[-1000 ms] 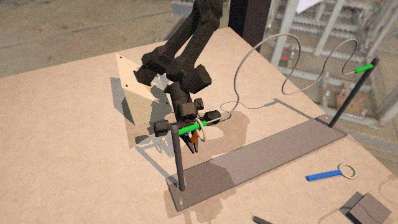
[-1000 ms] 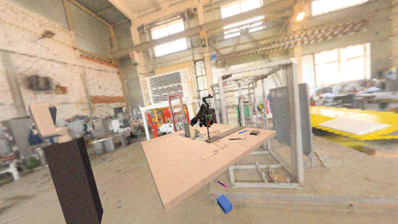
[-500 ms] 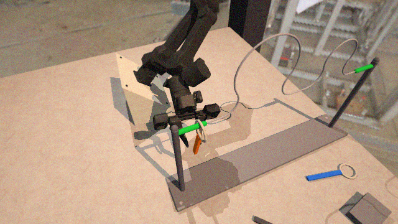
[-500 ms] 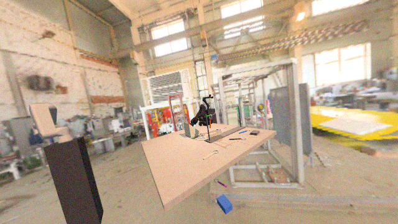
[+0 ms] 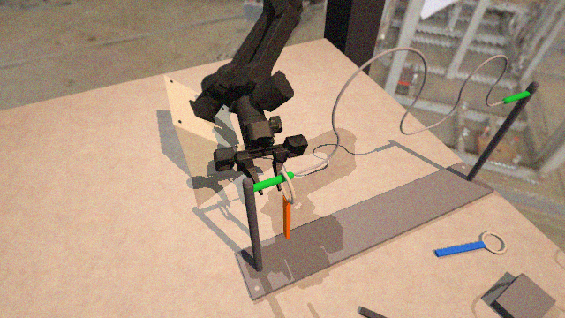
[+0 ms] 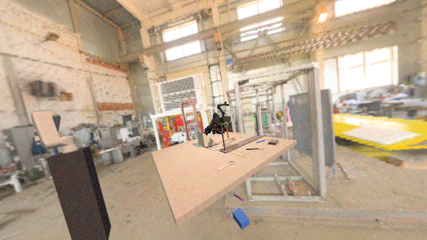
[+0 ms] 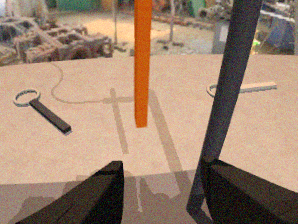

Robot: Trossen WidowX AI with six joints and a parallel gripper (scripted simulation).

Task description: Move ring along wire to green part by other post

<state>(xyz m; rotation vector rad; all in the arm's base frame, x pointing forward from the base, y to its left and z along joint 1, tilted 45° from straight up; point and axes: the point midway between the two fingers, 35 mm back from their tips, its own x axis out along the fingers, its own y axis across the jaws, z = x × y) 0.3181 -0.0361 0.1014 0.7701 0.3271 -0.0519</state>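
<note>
My gripper tip is 7 cm short of the orange-handled ring and 6 cm below it. Also, from my gripper tip: dark-handled ring 31 cm ahead, 17 cm below, 15 cm to the left; blue-handled ring 41 cm to the left, 23 cm ahead, 17 cm below; grey block 38 cm to the left, 37 cm ahead, 16 cm below.
</note>
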